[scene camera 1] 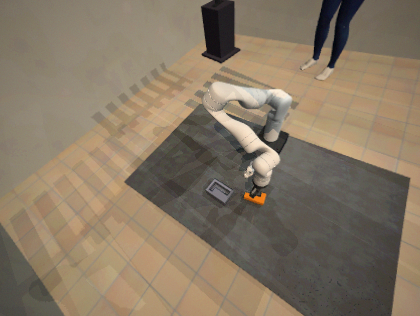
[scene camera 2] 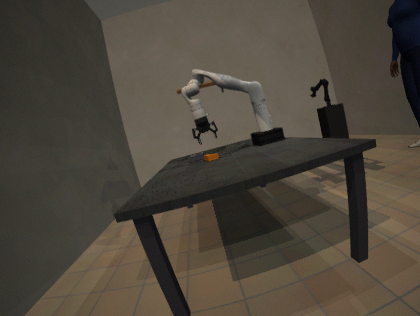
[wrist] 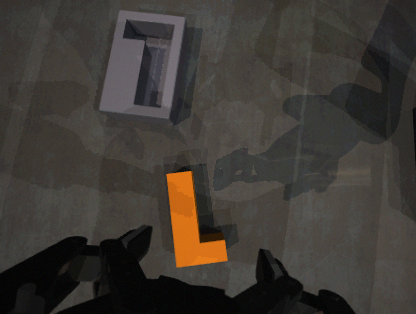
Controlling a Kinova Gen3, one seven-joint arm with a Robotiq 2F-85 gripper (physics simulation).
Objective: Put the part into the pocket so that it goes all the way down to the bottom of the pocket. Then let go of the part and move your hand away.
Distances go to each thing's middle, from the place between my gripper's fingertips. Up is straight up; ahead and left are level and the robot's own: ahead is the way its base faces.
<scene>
Now: hand 10 mm short of the orange L-shaped part [wrist: 191,248] and 90 mm above it. Round my hand: grey pocket block [wrist: 143,78]: 130 mm ahead, 180 mm to the right, 90 mm below.
</scene>
